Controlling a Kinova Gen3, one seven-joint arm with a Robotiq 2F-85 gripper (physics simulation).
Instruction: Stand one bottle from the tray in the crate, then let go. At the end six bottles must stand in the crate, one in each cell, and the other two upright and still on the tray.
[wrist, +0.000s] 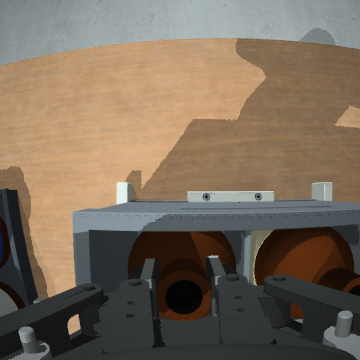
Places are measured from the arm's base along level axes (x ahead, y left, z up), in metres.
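Pixels of known places: gripper, fingertip midpoint: (182, 273).
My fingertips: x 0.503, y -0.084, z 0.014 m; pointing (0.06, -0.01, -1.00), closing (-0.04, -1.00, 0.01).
For each thing: its top centre in the pictures, then the offset to it from my fingertips. "spot": a spot on its surface instead. Level surfaces: height alone.
- grey crate at a spot on its surface: (150, 221) spot: 0.035 m ahead, 0.011 m left, 0.043 m up
- second brown bottle at its top centre: (356, 299) 0.022 m back, 0.092 m right, 0.031 m up
- dark tray at a spot on its surface: (20, 240) spot: 0.007 m ahead, 0.168 m left, 0.123 m down
- pale plate at its top centre: (232, 196) 0.037 m ahead, 0.051 m right, 0.102 m down
- wooden table at its surface level: 0.132 m down
A brown bottle (184, 312) stands upright between my fingers, its dark round mouth facing the camera and its wide body inside the left cell of the grey crate (150, 221). My gripper (182, 273) is shut on this bottle's neck. A second brown bottle (300, 255) stands in the cell to the right, past the divider. The bottoms of the cells and the nearer part of the crate are hidden by the gripper. Part of the dark tray (20, 240) shows at the left edge, with parts of a blue and a whitish round thing in it.
The crate's far wall carries a pale plate (232, 196) with two screws. Pale posts (124, 192) (322, 191) stand at its far side. The wooden table (100, 115) runs back to a curved edge, with grey floor (125, 22) beyond.
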